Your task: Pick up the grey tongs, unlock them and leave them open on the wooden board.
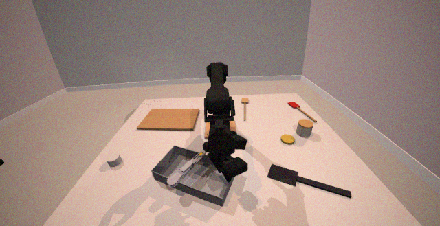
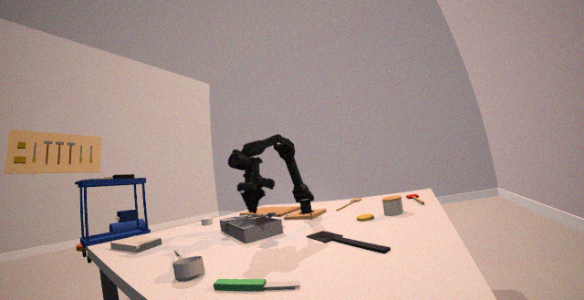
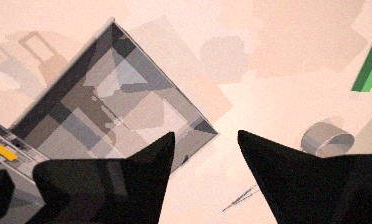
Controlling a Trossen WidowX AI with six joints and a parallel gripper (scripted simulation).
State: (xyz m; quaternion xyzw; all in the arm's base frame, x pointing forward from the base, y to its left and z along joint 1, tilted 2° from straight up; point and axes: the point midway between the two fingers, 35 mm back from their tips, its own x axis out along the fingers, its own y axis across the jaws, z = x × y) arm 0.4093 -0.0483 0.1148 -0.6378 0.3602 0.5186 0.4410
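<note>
Now: gripper tip 160 mm past the yellow lock piece, 80 mm to the left of it and 40 mm above it. Also, from my gripper tip: yellow disc (240 mm behind, 370 mm to the left, 100 mm below); grey roasting tin (100 mm behind, 110 mm to the right, 80 mm below); black spatula (10 mm ahead, 310 mm to the left, 100 mm below).
</note>
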